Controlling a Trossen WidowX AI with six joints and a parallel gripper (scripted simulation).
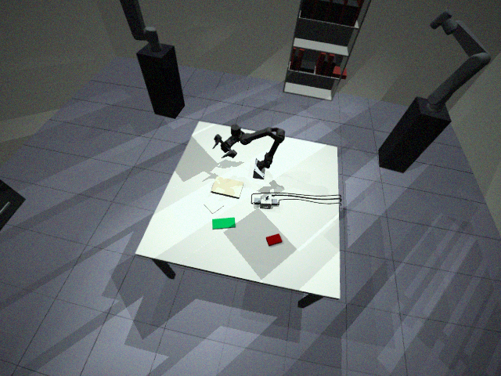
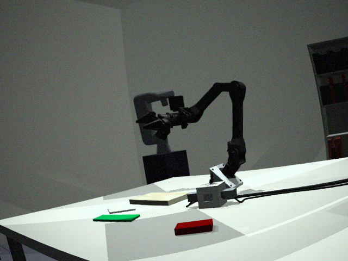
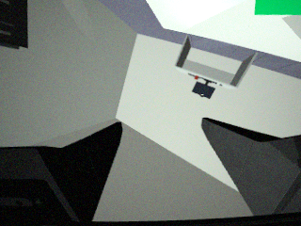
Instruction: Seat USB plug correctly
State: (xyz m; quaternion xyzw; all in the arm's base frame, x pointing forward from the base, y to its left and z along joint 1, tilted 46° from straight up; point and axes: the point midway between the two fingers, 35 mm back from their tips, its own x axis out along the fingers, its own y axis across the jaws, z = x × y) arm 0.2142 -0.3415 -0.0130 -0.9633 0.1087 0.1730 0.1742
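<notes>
Now: the dark USB plug 390 mm to the left of my gripper tip, 230 mm below it and 80 mm ahead of it. Round my gripper tip: green flat block 320 mm below, 320 mm ahead, 150 mm to the left; then pale tile 320 mm below, 200 mm ahead, 30 mm to the left; then tan board 310 mm below, 80 mm to the left, 30 mm ahead.
</notes>
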